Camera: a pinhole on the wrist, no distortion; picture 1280 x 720 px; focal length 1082.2 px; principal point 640.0 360.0 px. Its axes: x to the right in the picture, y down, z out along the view. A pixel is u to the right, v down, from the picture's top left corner.
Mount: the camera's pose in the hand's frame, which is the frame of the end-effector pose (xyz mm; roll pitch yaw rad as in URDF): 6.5 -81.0 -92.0 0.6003 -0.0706 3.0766
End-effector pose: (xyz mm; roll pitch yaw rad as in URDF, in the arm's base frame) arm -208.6 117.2 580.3 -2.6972 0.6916 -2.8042
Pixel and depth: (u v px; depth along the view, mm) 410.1 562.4 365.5
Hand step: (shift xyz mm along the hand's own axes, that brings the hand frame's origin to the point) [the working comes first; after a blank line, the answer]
In the camera's frame: -77.6 68.4 365.5

117.5 62.2 241.9
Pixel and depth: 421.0 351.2 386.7
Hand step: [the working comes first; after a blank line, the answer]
In the camera's frame: -78.3 -3.1 386.7

121.1 133.0 219.0
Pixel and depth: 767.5 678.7 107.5
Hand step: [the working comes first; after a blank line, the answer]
In the camera's frame: 12.7 31.7 107.5

3.6 -46.1 15.2
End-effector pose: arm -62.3 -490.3 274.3 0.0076 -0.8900 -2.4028
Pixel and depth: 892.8 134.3 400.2
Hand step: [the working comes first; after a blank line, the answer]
In the camera's frame: 93.5 -83.5 400.2

-47.5 218.1 197.0
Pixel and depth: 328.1 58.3 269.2
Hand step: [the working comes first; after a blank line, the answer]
In the camera's frame: -77.6 -75.0 269.2

110.3 126.7 81.8
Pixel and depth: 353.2 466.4 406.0
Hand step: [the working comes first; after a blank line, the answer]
In the camera's frame: -107.6 39.9 406.0

151.5 106.4 257.1
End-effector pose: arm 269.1 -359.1 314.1 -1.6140 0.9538 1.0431
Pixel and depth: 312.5 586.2 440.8
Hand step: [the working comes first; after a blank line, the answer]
In the camera's frame: -133.4 92.1 440.8

179.8 81.1 313.3
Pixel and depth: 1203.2 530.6 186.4
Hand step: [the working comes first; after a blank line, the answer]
In the camera's frame: 97.0 29.4 186.4

-72.8 5.4 84.8
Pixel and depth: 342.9 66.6 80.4
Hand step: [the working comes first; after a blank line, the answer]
In the camera's frame: -22.1 -21.8 80.4

36.4 -19.4 -39.7
